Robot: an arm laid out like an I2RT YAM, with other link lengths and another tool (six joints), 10 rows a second.
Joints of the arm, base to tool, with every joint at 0 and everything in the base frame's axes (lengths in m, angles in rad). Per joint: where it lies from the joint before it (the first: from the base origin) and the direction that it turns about. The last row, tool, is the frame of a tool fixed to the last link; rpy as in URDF.
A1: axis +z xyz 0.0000 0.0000 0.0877
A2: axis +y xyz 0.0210 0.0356 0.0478
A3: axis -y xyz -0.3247 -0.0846 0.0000
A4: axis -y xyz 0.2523 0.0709 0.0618
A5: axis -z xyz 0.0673 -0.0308 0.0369
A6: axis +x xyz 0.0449 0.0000 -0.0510
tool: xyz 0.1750 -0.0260 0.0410 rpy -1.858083 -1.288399 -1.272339
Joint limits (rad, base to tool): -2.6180..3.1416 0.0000..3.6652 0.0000..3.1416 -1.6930..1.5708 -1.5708..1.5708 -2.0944..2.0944
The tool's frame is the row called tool.
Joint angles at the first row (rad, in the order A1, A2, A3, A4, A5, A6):
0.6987, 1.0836, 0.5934, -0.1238, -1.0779, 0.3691
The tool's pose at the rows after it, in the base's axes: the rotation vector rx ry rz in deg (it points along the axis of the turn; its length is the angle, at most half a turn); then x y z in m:
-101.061 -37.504 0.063 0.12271 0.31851 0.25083
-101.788 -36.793 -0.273 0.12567 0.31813 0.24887
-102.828 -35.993 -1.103 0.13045 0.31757 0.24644
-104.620 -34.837 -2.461 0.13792 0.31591 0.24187
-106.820 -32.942 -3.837 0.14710 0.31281 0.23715
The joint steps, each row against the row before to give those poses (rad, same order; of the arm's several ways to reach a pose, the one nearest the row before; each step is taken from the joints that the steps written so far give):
0.0000, 0.0000, 0.0004, 0.0000, 0.0099, 0.0003
0.0000, 0.0000, -0.0004, 0.0000, 0.0149, 0.0069
-0.0001, 0.0000, 0.0004, -0.0004, 0.0237, 0.0046
-0.0010, 0.0000, 0.0011, -0.0076, 0.0382, 0.0000
-0.0039, -0.0023, 0.0038, -0.0138, 0.0442, 0.0076

